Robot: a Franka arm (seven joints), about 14 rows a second.
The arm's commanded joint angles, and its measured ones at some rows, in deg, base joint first. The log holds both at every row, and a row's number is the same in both.
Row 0, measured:
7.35, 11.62, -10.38, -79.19, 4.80, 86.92, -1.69
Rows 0 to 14, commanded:
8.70, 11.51, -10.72, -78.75, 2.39, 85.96, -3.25
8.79, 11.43, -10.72, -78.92, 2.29, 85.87, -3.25
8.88, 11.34, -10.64, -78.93, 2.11, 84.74, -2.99
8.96, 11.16, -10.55, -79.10, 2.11, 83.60, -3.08
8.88, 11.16, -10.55, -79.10, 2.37, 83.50, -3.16
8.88, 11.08, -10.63, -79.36, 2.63, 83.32, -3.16
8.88, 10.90, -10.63, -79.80, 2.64, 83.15, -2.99
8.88, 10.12, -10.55, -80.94, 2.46, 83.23, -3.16
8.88, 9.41, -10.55, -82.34, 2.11, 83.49, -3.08
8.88, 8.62, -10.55, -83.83, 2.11, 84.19, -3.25
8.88, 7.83, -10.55, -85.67, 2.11, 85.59, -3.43
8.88, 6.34, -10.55, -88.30, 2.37, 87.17, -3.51
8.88, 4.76, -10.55, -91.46, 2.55, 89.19, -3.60
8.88, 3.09, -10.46, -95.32, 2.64, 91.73, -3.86
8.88, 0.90, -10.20, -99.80, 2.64, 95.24, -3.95
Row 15, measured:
8.48, 7.38, -10.37, -89.45, 3.04, 89.46, -3.03
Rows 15 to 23, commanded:
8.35, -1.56, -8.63, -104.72, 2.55, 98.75, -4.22
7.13, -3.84, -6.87, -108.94, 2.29, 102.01, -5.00
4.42, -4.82, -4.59, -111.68, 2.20, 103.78, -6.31
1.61, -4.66, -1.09, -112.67, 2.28, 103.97, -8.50
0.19, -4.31, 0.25, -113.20, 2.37, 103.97, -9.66
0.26, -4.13, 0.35, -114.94, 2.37, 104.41, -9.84
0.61, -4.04, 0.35, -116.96, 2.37, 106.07, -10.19
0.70, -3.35, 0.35, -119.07, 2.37, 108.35, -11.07
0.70, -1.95, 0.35, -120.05, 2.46, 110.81, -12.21
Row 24, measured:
1.56, -2.09, -0.41, -116.06, 2.94, 106.42, -9.69
